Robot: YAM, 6 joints.
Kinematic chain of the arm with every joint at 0, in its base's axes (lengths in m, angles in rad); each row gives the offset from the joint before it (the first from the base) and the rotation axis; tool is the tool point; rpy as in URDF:
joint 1: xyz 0 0 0.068 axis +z
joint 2: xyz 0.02 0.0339 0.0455 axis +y
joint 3: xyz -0.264 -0.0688 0 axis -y
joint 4: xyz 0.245 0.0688 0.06 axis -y
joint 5: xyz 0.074 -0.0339 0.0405 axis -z
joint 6: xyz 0.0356 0 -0.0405 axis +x
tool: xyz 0 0 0 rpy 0 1.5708 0
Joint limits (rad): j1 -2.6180..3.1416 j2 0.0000..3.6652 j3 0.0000..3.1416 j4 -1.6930..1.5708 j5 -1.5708..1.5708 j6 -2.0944..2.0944
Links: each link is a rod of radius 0.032 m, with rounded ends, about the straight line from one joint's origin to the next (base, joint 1, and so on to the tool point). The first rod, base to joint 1, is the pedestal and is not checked.
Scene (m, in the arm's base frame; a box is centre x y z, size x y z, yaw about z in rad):
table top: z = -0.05
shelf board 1: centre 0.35 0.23 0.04 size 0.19 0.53 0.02 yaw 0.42
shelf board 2: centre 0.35 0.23 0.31 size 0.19 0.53 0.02 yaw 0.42
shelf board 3: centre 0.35 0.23 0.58 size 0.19 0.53 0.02 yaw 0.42
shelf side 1: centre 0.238 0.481 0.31 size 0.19 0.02 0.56 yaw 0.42
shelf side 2: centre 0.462 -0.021 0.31 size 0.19 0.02 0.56 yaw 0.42
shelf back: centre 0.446 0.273 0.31 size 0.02 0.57 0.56 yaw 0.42
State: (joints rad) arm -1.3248 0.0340 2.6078 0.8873 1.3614 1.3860
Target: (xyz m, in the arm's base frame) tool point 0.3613 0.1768 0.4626
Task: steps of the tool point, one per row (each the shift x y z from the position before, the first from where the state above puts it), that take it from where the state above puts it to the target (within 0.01 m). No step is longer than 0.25 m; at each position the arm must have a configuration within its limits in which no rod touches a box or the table.
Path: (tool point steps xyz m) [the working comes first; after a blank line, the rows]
Joints at the target: 0.5393 1.8043 1.7508 0.6172 1.2555 1.3860
Straight joint move there: touches shelf board 3.

1: -0.1183 -0.1079 0.1549
2: -0.0406 -0.1600 0.1308
3: 0.0507 -0.1601 0.0928
4: 0.1232 -0.1105 0.0457
5: 0.1526 -0.0315 -0.0040
6: 0.1314 0.0461 -0.0498
7: 0.0714 0.0942 -0.0859
8: 0.0506 0.0265 0.0122
9: 0.0545 0.0245 0.0001
10: 0.0559 0.0209 -0.0123

